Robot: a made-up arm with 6 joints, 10 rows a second.
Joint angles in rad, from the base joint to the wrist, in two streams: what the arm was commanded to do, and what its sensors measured. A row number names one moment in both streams.
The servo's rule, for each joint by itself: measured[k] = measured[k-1] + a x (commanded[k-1-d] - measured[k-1]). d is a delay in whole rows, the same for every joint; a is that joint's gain. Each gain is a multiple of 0.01, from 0.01 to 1. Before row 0 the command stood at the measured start. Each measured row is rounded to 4 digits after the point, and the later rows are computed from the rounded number. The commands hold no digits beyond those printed.
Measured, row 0:
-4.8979, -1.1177, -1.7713, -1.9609, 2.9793, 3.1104
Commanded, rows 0 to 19:
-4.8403, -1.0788, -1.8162, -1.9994, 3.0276, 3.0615
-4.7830, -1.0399, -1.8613, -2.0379, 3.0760, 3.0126
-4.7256, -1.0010, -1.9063, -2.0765, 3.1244, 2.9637
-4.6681, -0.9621, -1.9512, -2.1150, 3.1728, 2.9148
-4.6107, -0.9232, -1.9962, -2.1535, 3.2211, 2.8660
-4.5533, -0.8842, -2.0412, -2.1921, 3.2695, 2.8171
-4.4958, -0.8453, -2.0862, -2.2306, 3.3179, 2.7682
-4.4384, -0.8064, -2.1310, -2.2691, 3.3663, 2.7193
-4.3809, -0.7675, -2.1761, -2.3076, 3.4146, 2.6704
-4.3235, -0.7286, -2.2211, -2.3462, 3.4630, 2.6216
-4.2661, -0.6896, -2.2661, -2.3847, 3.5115, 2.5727
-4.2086, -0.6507, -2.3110, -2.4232, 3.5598, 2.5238
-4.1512, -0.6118, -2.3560, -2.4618, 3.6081, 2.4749
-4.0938, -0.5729, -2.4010, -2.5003, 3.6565, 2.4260
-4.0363, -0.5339, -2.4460, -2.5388, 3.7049, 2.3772
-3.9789, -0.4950, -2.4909, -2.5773, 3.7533, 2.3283
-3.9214, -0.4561, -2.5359, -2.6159, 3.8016, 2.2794
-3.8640, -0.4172, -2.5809, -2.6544, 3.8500, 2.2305
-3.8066, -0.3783, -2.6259, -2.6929, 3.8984, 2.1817
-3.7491, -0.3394, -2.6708, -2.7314, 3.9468, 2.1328
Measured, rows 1 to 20:
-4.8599, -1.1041, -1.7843, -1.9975, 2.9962, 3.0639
-4.8091, -1.0816, -1.8066, -2.0359, 3.0241, 3.0152
-4.7540, -1.0534, -1.8355, -2.0745, 3.0592, 2.9663
-4.6973, -1.0214, -1.8691, -2.1130, 3.0990, 2.9174
-4.6401, -0.9870, -1.9060, -2.1515, 3.1417, 2.8686
-4.5828, -0.9510, -1.9452, -2.1901, 3.1864, 2.8197
-4.5254, -0.9140, -1.9861, -2.2286, 3.2324, 2.7708
-4.4680, -0.8763, -2.0281, -2.2671, 3.2793, 2.7219
-4.4105, -0.8382, -2.0710, -2.3056, 3.3267, 2.6730
-4.3531, -0.7998, -2.1145, -2.3442, 3.3744, 2.6242
-4.2957, -0.7612, -2.1585, -2.3827, 3.4224, 2.5753
-4.2382, -0.7225, -2.2027, -2.4212, 3.4705, 2.5264
-4.1808, -0.6838, -2.2472, -2.4598, 3.5187, 2.4775
-4.1234, -0.6450, -2.2918, -2.4983, 3.5669, 2.4286
-4.0659, -0.6061, -2.3365, -2.5368, 3.6152, 2.3798
-4.0085, -0.5672, -2.3813, -2.5753, 3.6635, 2.3309
-3.9510, -0.5283, -2.4261, -2.6139, 3.7118, 2.2820
-3.8936, -0.4894, -2.4710, -2.6524, 3.7602, 2.2331
-3.8362, -0.4505, -2.5159, -2.6909, 3.8086, 2.1843
-3.7787, -0.4116, -2.5608, -2.7294, 3.8570, 2.1354
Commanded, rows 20 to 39:
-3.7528, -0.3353, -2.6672, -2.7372, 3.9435, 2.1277
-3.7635, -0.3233, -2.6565, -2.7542, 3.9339, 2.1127
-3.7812, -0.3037, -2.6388, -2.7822, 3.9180, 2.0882
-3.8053, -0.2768, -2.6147, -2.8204, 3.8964, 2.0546
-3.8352, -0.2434, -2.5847, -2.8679, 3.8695, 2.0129
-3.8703, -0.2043, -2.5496, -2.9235, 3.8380, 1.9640
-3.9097, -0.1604, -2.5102, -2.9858, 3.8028, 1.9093
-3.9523, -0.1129, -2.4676, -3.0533, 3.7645, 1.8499
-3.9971, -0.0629, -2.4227, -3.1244, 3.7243, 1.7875
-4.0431, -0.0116, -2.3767, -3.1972, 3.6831, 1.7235
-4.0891, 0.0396, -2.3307, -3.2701, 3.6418, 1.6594
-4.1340, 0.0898, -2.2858, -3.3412, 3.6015, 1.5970
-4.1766, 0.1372, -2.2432, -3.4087, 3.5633, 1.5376
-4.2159, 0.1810, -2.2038, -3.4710, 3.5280, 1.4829
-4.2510, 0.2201, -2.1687, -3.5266, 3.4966, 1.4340
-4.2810, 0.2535, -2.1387, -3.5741, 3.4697, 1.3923
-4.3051, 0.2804, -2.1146, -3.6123, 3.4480, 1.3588
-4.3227, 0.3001, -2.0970, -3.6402, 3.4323, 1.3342
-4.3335, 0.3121, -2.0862, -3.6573, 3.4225, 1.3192
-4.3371, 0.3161, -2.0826, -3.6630, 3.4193, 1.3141
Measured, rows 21 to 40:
-3.7616, -0.3849, -2.5917, -2.7368, 3.8873, 2.1281
-3.7629, -0.3633, -2.6105, -2.7533, 3.9036, 2.1135
-3.7750, -0.3424, -2.6187, -2.7808, 3.9086, 2.0895
-3.7950, -0.3194, -2.6175, -2.8184, 3.9043, 2.0563
-3.8215, -0.2928, -2.6080, -2.8654, 3.8921, 2.0151
-3.8537, -0.2618, -2.5911, -2.9206, 3.8732, 1.9666
-3.8907, -0.2263, -2.5676, -2.9825, 3.8486, 1.9122
-3.9314, -0.1866, -2.5386, -3.0498, 3.8192, 1.8530
-3.9748, -0.1433, -2.5050, -3.1207, 3.7860, 1.7908
-4.0199, -0.0972, -2.4678, -3.1934, 3.7500, 1.7269
-4.0656, -0.0493, -2.4280, -3.2663, 3.7121, 1.6628
-4.1107, -0.0006, -2.3868, -3.3375, 3.6734, 1.6003
-4.1542, 0.0476, -2.3452, -3.4051, 3.6349, 1.5407
-4.1949, 0.0943, -2.3042, -3.4677, 3.5975, 1.4858
-4.2319, 0.1383, -2.2649, -3.5237, 3.5622, 1.4366
-4.2643, 0.1786, -2.2283, -3.5716, 3.5298, 1.3945
-4.2912, 0.2142, -2.1953, -3.6103, 3.5012, 1.3606
-4.3120, 0.2443, -2.1668, -3.6387, 3.4771, 1.3355
-4.3262, 0.2680, -2.1434, -3.6564, 3.4580, 1.3200
-4.3334, 0.2848, -2.1258, -3.6627, 3.4445, 1.3144

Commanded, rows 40 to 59:
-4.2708, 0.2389, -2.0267, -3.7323, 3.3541, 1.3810
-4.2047, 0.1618, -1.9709, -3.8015, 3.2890, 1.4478
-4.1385, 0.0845, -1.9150, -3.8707, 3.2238, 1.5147
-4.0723, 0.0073, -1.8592, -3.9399, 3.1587, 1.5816
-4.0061, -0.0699, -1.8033, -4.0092, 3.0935, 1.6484
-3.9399, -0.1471, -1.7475, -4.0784, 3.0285, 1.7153
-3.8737, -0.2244, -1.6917, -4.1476, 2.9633, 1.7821
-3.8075, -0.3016, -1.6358, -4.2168, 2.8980, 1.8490
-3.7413, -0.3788, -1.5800, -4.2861, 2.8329, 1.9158
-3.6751, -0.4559, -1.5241, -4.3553, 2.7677, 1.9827
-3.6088, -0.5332, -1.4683, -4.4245, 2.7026, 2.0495
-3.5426, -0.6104, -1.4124, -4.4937, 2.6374, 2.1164
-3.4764, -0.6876, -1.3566, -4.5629, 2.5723, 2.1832
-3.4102, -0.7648, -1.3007, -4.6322, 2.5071, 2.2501
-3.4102, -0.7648, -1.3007, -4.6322, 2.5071, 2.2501
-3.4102, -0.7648, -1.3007, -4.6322, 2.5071, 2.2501
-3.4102, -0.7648, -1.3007, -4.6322, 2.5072, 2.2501
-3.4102, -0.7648, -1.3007, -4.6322, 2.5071, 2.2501
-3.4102, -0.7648, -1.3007, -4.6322, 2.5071, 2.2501
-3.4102, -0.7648, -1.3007, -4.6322, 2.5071, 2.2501
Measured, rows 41 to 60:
-4.2921, 0.2687, -2.0971, -3.7288, 3.4129, 1.3777
-4.2344, 0.2313, -2.0605, -3.7979, 3.3695, 1.4443
-4.1711, 0.1799, -2.0183, -3.8671, 3.3185, 1.5112
-4.1059, 0.1195, -1.9722, -3.9363, 3.2626, 1.5781
-4.0400, 0.0532, -1.9232, -4.0056, 3.2034, 1.6449
-3.9739, -0.0169, -1.8722, -4.0748, 3.1422, 1.7118
-3.9078, -0.0895, -1.8199, -4.1440, 3.0796, 1.7786
-3.8416, -0.1637, -1.7665, -4.2132, 3.0160, 1.8455
-3.7754, -0.2390, -1.7124, -4.2825, 2.9519, 1.9123
-3.7092, -0.3149, -1.6578, -4.3517, 2.8874, 1.9792
-3.6429, -0.3913, -1.6028, -4.4209, 2.8227, 2.0460
-3.5767, -0.4680, -1.5476, -4.4901, 2.7578, 2.1129
-3.5105, -0.5449, -1.4922, -4.5593, 2.6929, 2.1797
-3.4443, -0.6219, -1.4367, -4.6286, 2.6279, 2.2466
-3.4218, -0.6719, -1.3973, -4.6320, 2.5856, 2.2499
-3.4141, -0.7044, -1.3693, -4.6322, 2.5581, 2.2501
-3.4115, -0.7255, -1.3494, -4.6322, 2.5403, 2.2501
-3.4106, -0.7393, -1.3353, -4.6322, 2.5287, 2.2501
-3.4103, -0.7482, -1.3253, -4.6322, 2.5211, 2.2501
-3.4102, -0.7540, -1.3182, -4.6322, 2.5162, 2.2501

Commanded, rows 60 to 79:
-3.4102, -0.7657, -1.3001, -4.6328, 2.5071, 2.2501
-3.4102, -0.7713, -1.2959, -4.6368, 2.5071, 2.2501
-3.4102, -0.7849, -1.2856, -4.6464, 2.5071, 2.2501
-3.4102, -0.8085, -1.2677, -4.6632, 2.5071, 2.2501
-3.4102, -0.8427, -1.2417, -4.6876, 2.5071, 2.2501
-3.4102, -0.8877, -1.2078, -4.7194, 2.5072, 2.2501
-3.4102, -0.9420, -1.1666, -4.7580, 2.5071, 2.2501
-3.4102, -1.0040, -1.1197, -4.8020, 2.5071, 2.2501
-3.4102, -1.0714, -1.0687, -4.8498, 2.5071, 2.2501
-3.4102, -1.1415, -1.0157, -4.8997, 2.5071, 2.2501
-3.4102, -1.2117, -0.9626, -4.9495, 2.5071, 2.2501
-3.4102, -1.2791, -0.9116, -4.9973, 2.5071, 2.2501
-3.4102, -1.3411, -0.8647, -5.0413, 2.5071, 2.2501
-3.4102, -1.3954, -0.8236, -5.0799, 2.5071, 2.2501
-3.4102, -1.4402, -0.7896, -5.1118, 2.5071, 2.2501
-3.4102, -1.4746, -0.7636, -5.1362, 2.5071, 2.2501
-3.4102, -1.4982, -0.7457, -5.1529, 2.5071, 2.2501
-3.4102, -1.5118, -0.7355, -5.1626, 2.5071, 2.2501
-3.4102, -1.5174, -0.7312, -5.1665, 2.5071, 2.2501
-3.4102, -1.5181, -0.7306, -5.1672, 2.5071, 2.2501
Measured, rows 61 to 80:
-3.4102, -0.7581, -1.3130, -4.6328, 2.5130, 2.2501
-3.4102, -0.7627, -1.3080, -4.6366, 2.5109, 2.2501
-3.4102, -0.7705, -1.3015, -4.6459, 2.5096, 2.2501
-3.4102, -0.7838, -1.2917, -4.6623, 2.5087, 2.2501
-3.4102, -0.8044, -1.2772, -4.6863, 2.5081, 2.2501
-3.4102, -0.8336, -1.2571, -4.7177, 2.5078, 2.2501
-3.4102, -0.8715, -1.2309, -4.7560, 2.5076, 2.2501
-3.4102, -0.9179, -1.1987, -4.7997, 2.5074, 2.2501
-3.4102, -0.9716, -1.1610, -4.8473, 2.5073, 2.2501
-3.4102, -1.0311, -1.1189, -4.8971, 2.5072, 2.2501
-3.4102, -1.0943, -1.0736, -4.9469, 2.5072, 2.2501
-3.4102, -1.1590, -1.0266, -4.9948, 2.5072, 2.2501
-3.4102, -1.2227, -0.9796, -5.0390, 2.5072, 2.2501
-3.4102, -1.2831, -0.9344, -5.0779, 2.5072, 2.2501
-3.4102, -1.3381, -0.8924, -5.1101, 2.5072, 2.2501
-3.4102, -1.3859, -0.8550, -5.1349, 2.5072, 2.2501
-3.4102, -1.4252, -0.8233, -5.1520, 2.5072, 2.2501
-3.4102, -1.4555, -0.7978, -5.1621, 2.5072, 2.2501
-3.4102, -1.4772, -0.7785, -5.1663, 2.5072, 2.2501
-3.4102, -1.4915, -0.7646, -5.1672, 2.5072, 2.2501

